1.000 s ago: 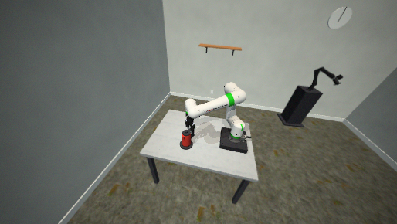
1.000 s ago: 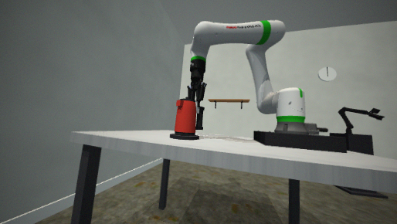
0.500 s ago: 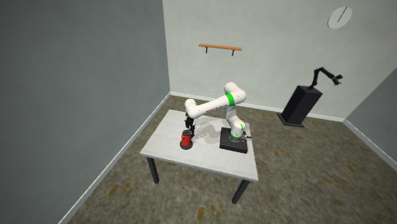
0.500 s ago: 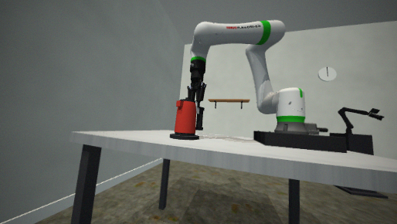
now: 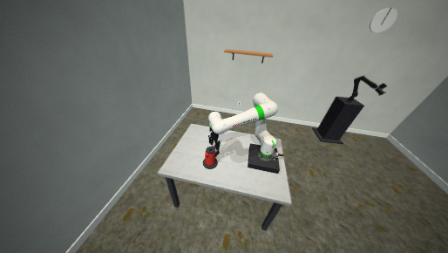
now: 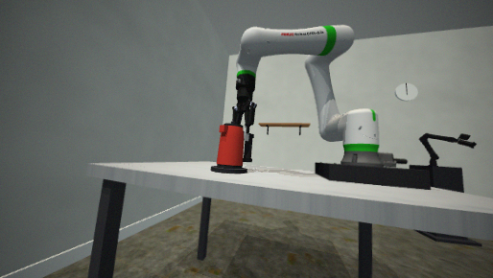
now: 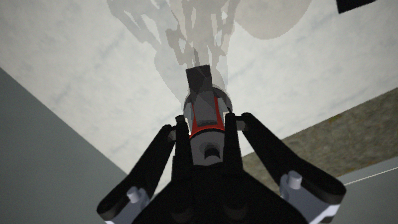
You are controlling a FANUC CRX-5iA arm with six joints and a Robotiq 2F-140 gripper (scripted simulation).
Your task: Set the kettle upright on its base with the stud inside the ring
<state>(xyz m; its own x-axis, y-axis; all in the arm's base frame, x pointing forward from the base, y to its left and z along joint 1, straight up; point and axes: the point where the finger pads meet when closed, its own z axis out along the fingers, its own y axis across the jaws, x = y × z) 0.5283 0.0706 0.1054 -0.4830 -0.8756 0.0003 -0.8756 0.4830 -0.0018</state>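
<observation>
Right now my hand is 1 cm short of the red kettle, 2 cm to the right of it and 5 cm above it. The rest, counted from my hand: round black base 3 cm ahead, 5 cm to the left, 15 cm below.
</observation>
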